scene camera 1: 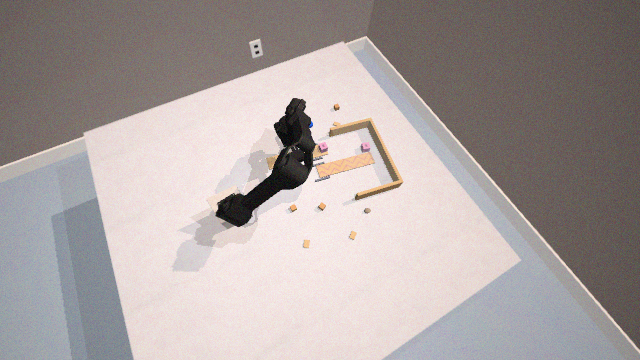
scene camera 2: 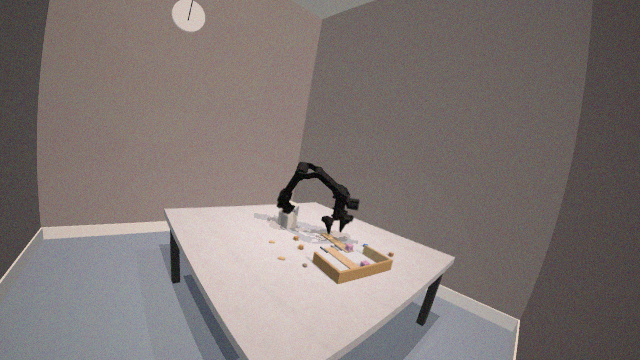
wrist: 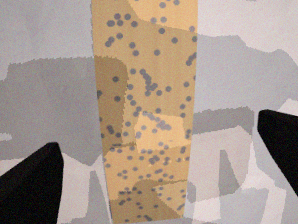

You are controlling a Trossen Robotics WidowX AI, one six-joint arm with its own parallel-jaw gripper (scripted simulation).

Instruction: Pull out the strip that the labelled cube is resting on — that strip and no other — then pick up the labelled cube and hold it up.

Note:
My gripper is open and holds nothing. I also see a three-sided wooden frame.

